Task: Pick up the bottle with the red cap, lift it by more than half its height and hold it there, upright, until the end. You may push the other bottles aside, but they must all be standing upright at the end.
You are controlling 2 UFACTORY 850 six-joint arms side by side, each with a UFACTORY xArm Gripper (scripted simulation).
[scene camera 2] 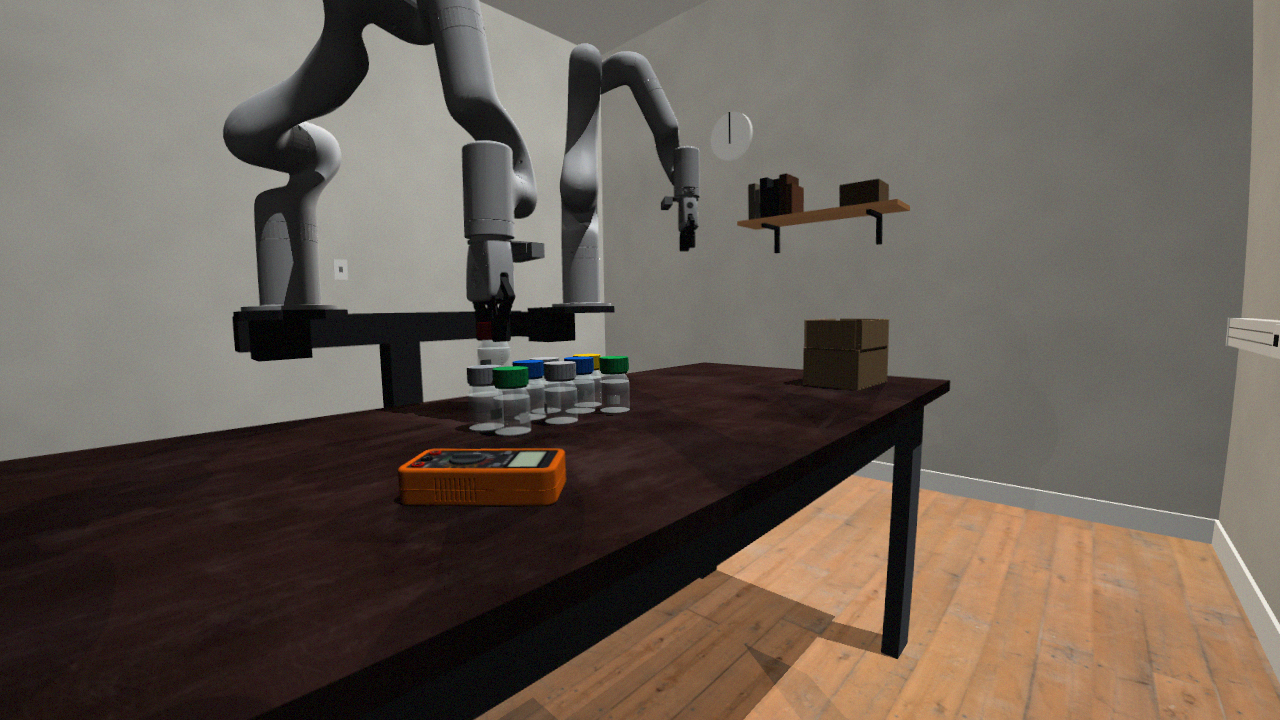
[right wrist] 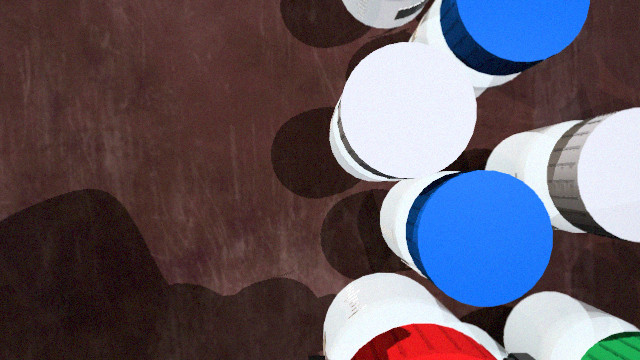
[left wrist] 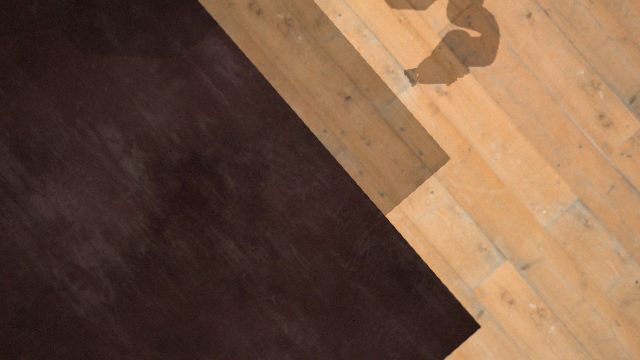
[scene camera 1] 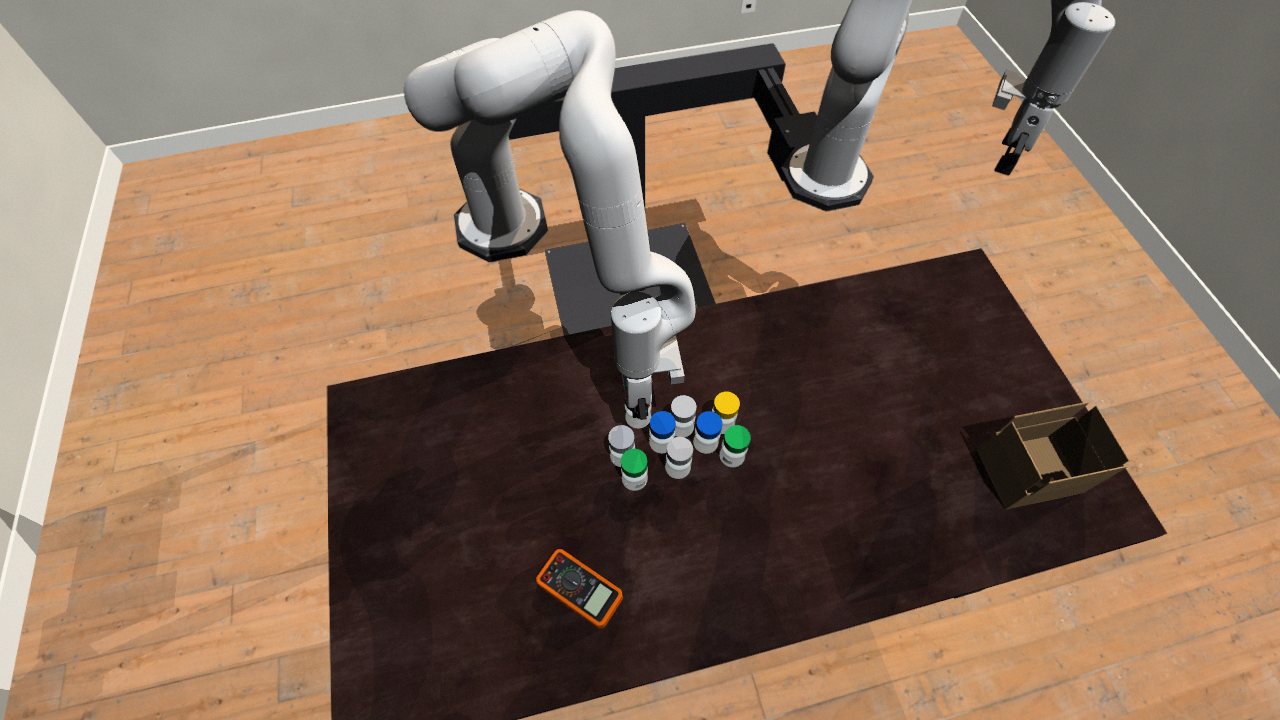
Note:
The pictures show: my right gripper, a cardboard box and a red-capped bottle.

